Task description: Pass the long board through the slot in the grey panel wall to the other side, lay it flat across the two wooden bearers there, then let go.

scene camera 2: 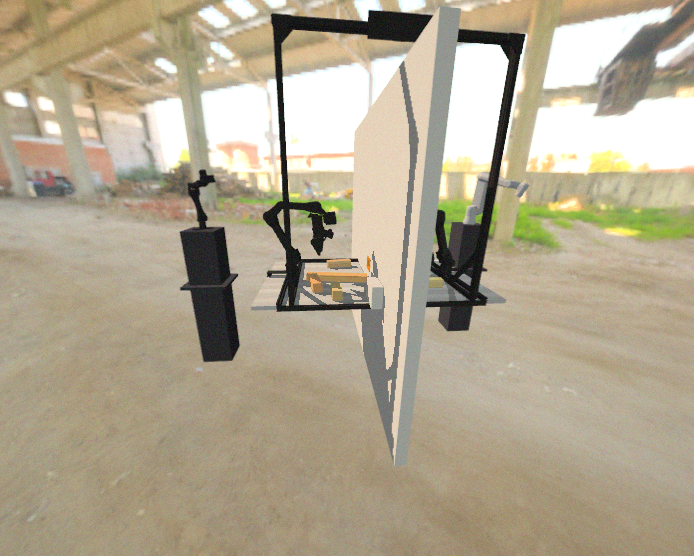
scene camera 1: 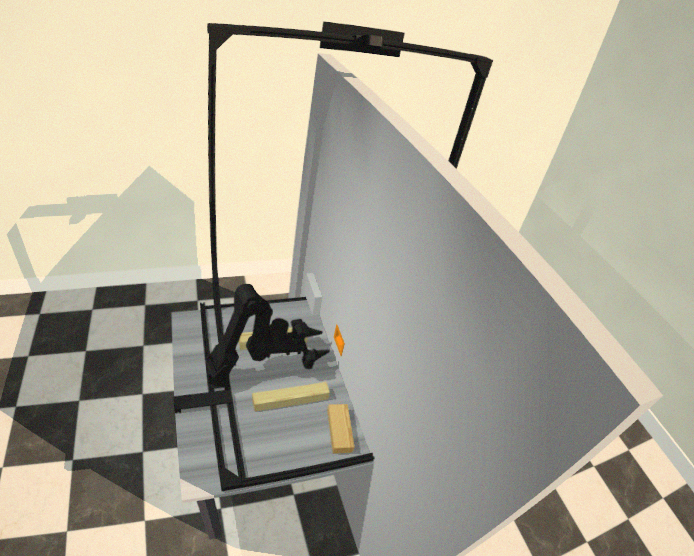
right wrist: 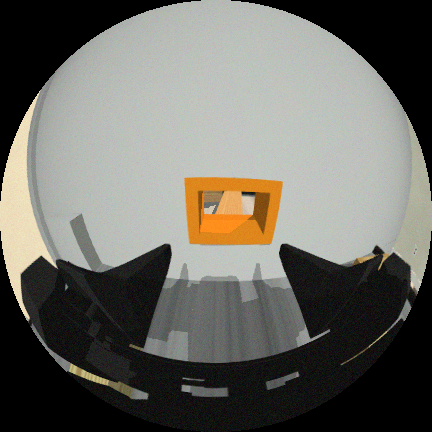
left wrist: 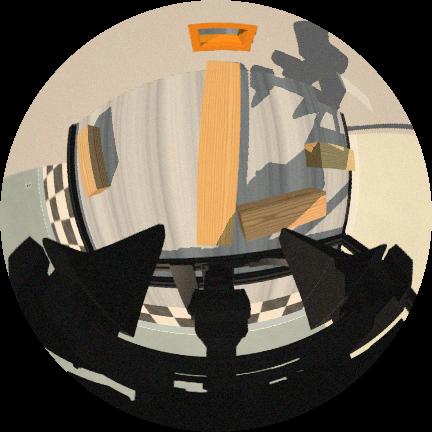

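Pixels of known places: left gripper, fingertip midpoint: (scene camera 2: 320, 253) (left wrist: 224, 232); right gripper, fingertip midpoint: (scene camera 1: 325, 341) (right wrist: 227, 250); left arm's base at its link origin: (left wrist: 217, 274); right arm's base at its link origin: (scene camera 2: 445, 273) (scene camera 1: 218, 380).
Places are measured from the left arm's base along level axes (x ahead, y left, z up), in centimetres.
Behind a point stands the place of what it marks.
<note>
The long board (scene camera 2: 338, 276) @(x 26.1, y -5.3, z 1.1 cm) (left wrist: 220, 150) @(x 23.4, y -2.4, z 1.6 cm) lies flat on the left arm's side of the grey panel wall (scene camera 1: 440, 289) @(x 48.3, y 34.5, z 68.7 cm) (scene camera 2: 382, 173) @(x 43.2, y -27.2, z 54.9 cm) (right wrist: 220, 100) @(x 48.2, y -5.8, z 19.2 cm), one end toward the orange-rimmed slot (scene camera 1: 339, 349) @(x 48.4, y -2.2, z 5.7 cm) (scene camera 2: 368, 263) @(x 43.8, y -0.9, z 7.3 cm) (left wrist: 222, 49) (right wrist: 233, 184) @(x 48.5, y -4.5, z 11.2 cm). Part of the board shows through the slot in the right wrist view. Two pale-yellow bearers lie on the other side: one bearer (scene camera 1: 290, 396) @(x 69.2, y 12.0, z 2.5 cm) shows well, the other bearer (scene camera 1: 245, 340) @(x 80.1, y -14.1, z 2.5 cm) is partly behind the right arm. My left gripper (scene camera 2: 318, 249) @(x 16.2, y -1.5, z 13.5 cm) (left wrist: 224, 232) @(x 16.2, y -1.5, z 13.5 cm) is open and empty above the board. My right gripper (scene camera 1: 324, 341) @(x 52.8, y -5.2, z 7.3 cm) (right wrist: 227, 250) @(x 52.8, y -5.2, z 7.3 cm) is open and empty, facing the slot.
On the board's side, a brown block (scene camera 2: 316, 286) @(x 13.9, y -21.4, z 1.4 cm) (left wrist: 282, 215) @(x 13.1, y -11.3, z 3.1 cm) lies against or close beside the board. A yellowish block (scene camera 2: 336, 294) @(x 23.3, y -32.0, z 1.2 cm) (left wrist: 330, 156) @(x 23.3, y -22.5, z 3.1 cm) and another wooden block (scene camera 2: 338, 263) @(x 28.1, y 22.5, z 0.9 cm) (left wrist: 94, 160) @(x 27.4, y 22.4, z 1.1 cm) lie apart from it. A tan block (scene camera 1: 341, 428) @(x 55.9, y 26.5, z 1.9 cm) lies by the panel on the bearers' side.
</note>
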